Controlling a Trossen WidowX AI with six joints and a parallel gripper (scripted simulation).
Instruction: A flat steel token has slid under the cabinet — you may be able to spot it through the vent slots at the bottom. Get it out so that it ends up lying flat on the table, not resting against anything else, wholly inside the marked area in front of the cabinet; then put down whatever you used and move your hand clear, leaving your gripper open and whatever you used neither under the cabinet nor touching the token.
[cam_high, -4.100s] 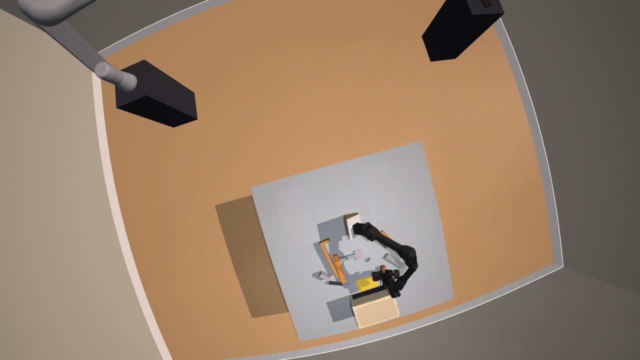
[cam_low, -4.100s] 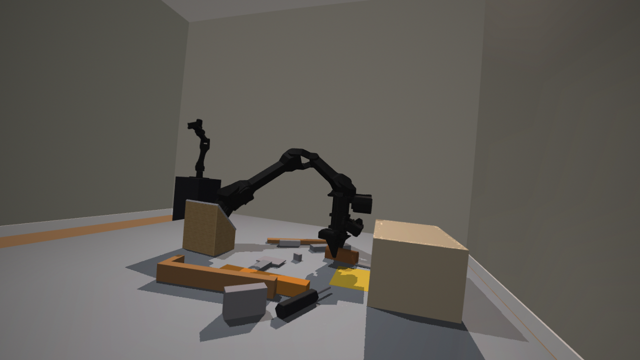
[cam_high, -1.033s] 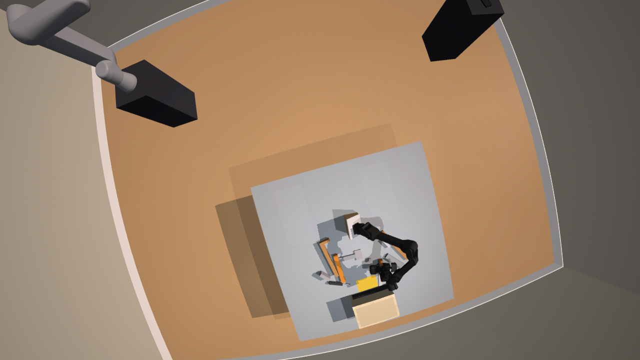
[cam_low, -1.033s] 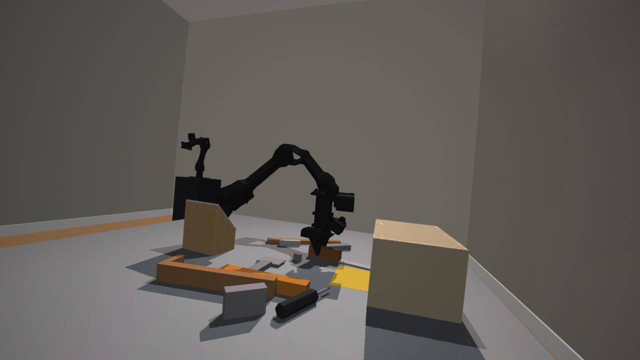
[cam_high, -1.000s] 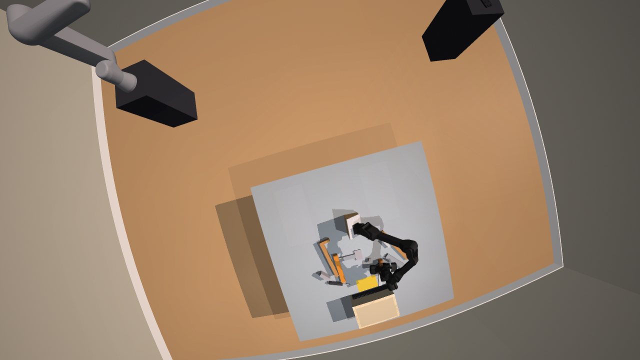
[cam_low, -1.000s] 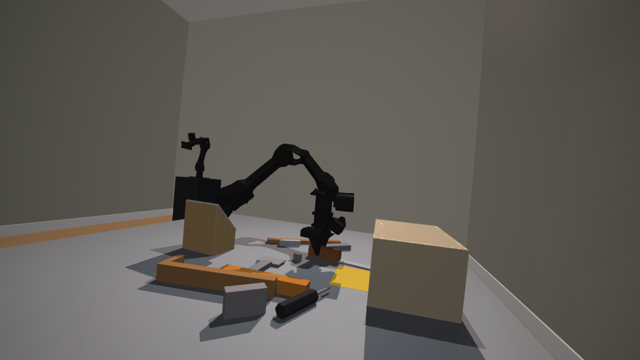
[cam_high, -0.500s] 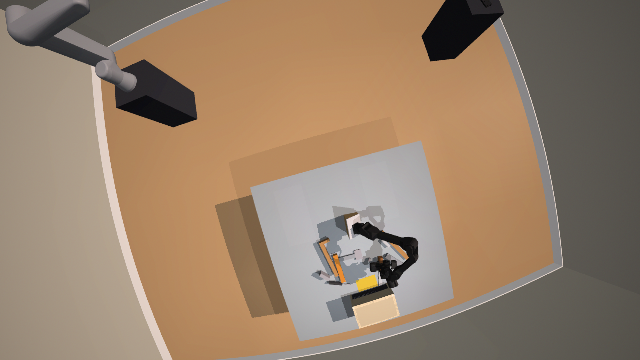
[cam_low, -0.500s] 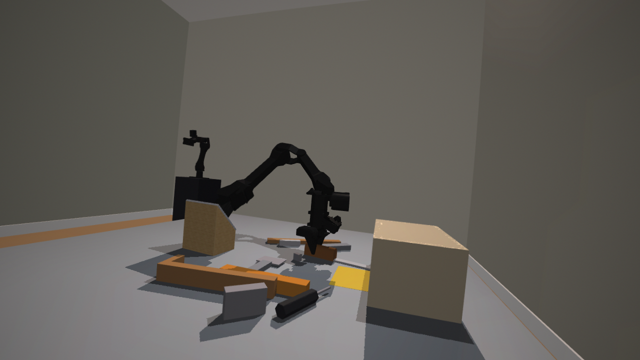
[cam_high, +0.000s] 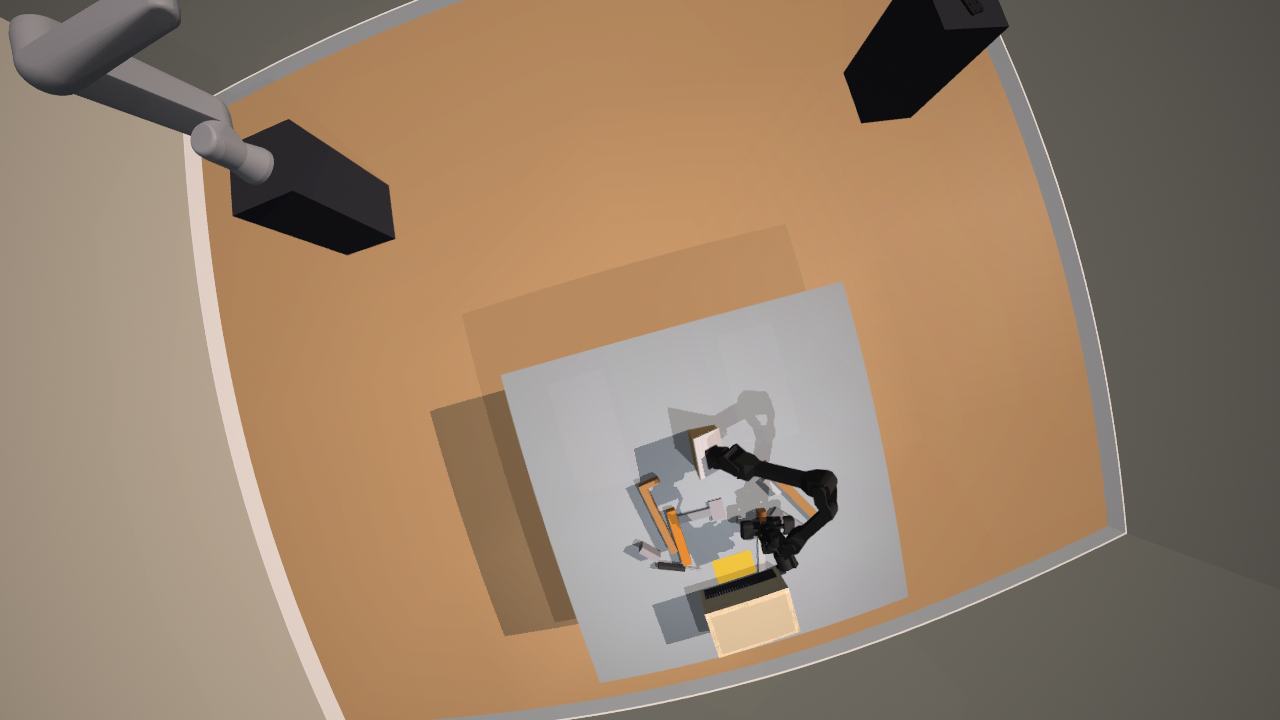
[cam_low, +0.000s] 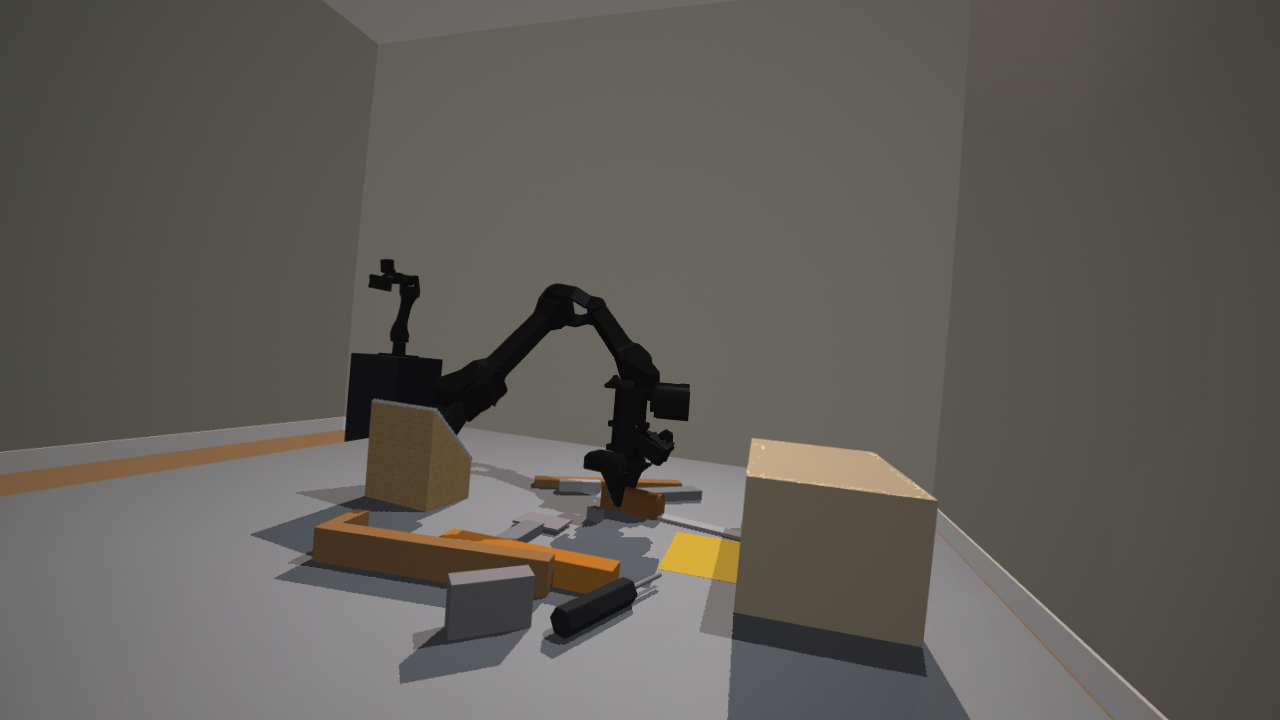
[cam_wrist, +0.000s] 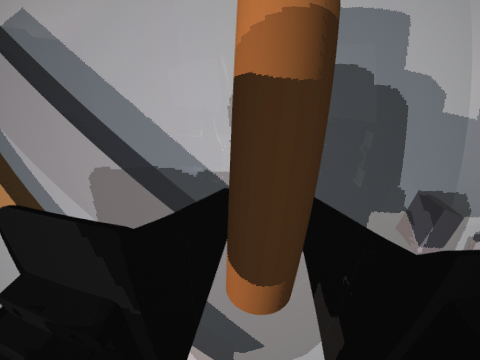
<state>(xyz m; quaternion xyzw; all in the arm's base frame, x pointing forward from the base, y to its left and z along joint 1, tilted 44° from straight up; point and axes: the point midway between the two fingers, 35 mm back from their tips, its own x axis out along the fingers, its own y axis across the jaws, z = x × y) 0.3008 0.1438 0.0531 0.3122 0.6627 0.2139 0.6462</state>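
The grey cube lies 8 cm to the right of my gripper tip and 2 cm behind it. Round my gripper tip: grey bar 10 cm to the left, 4 cm ahead; then orange stick 12 cm to the left, 8 cm behind; then grey t-shaped piece 19 cm to the right, 7 cm behind.
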